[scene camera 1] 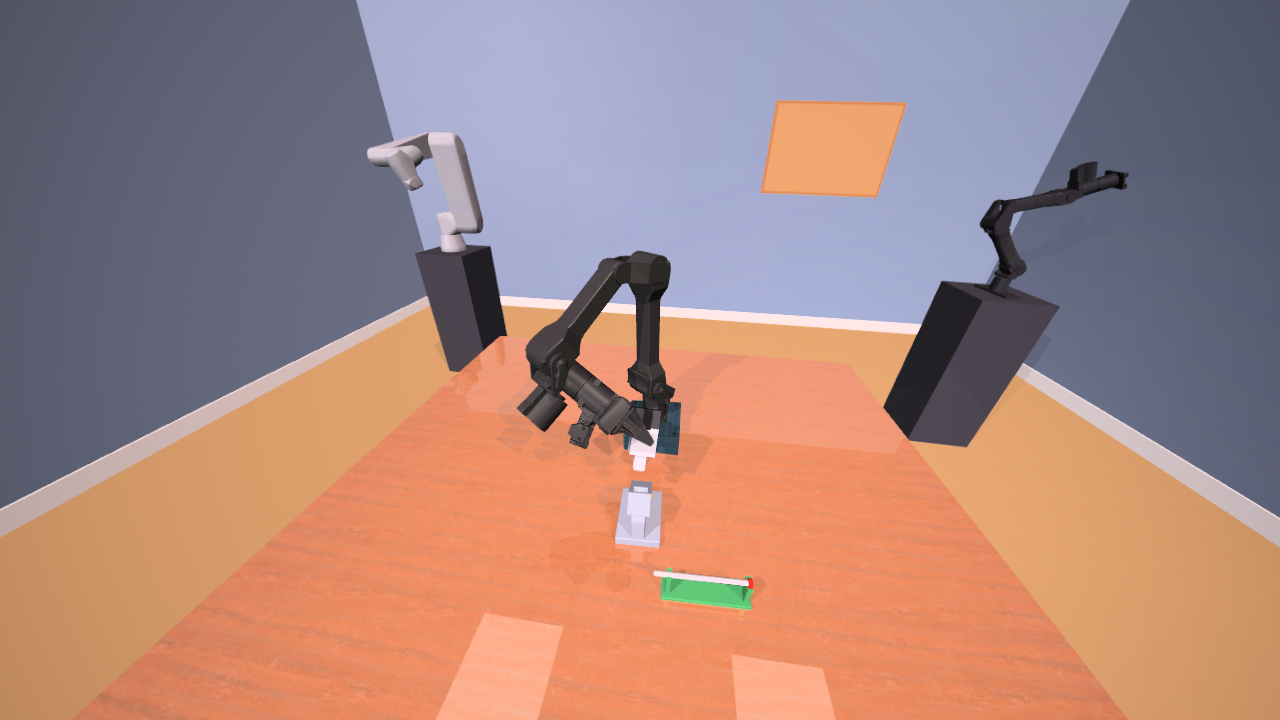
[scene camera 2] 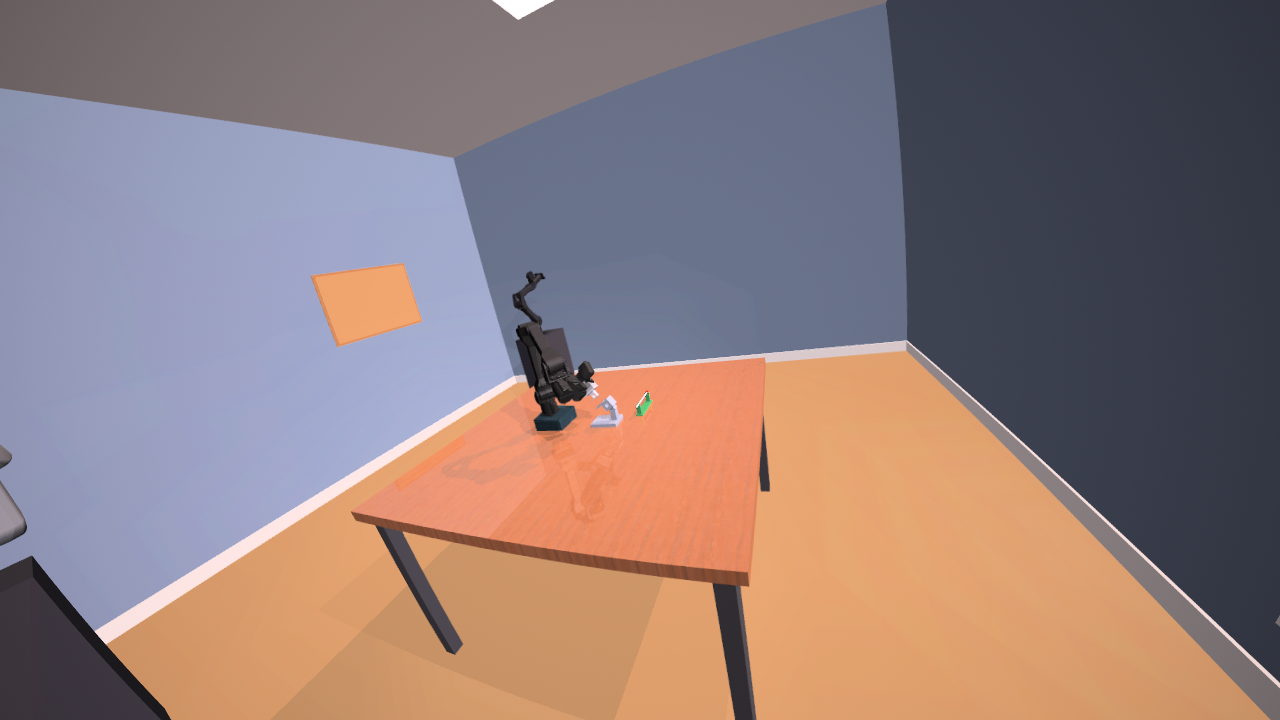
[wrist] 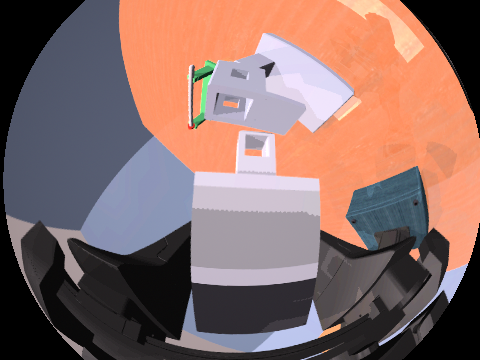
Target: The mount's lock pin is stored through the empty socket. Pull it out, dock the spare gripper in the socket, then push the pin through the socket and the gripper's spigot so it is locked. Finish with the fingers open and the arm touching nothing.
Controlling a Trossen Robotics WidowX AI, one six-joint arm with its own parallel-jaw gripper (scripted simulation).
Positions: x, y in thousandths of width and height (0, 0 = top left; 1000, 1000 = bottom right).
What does my gripper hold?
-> A spare gripper.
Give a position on a spare gripper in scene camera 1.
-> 509, 581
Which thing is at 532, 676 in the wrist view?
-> A spare gripper.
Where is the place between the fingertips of my gripper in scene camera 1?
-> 508, 613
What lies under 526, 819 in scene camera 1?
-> A green stand.
